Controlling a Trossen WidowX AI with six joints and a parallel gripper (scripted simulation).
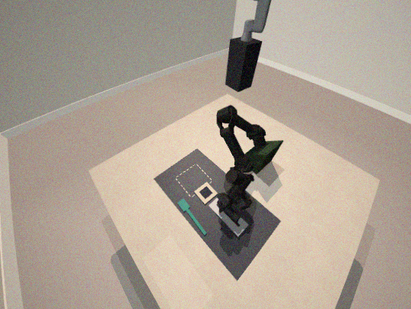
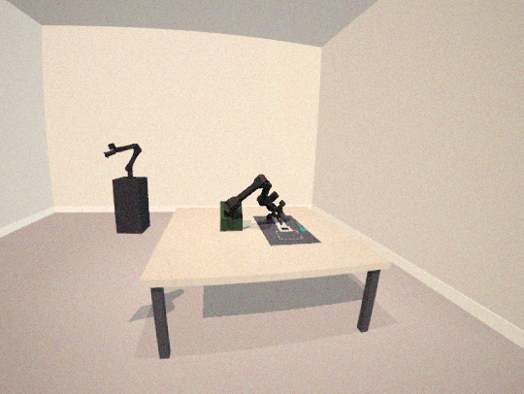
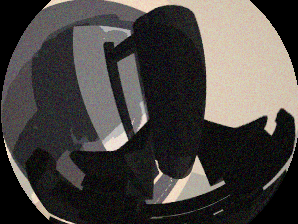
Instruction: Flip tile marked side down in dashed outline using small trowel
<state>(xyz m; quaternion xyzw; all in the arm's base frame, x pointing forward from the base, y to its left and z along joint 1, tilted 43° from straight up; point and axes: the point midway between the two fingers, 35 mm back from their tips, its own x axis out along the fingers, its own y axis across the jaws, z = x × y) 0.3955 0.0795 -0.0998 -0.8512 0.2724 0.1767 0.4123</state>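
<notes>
The mat is 2 cm behind my gripper tip, 9 cm to the right of it and 8 cm below it. The rest, counted from my gripper tip: cream tile: 1 cm behind, 14 cm to the right, 5 cm below; then teal trowel: 12 cm ahead, 10 cm to the right, 5 cm below.
</notes>
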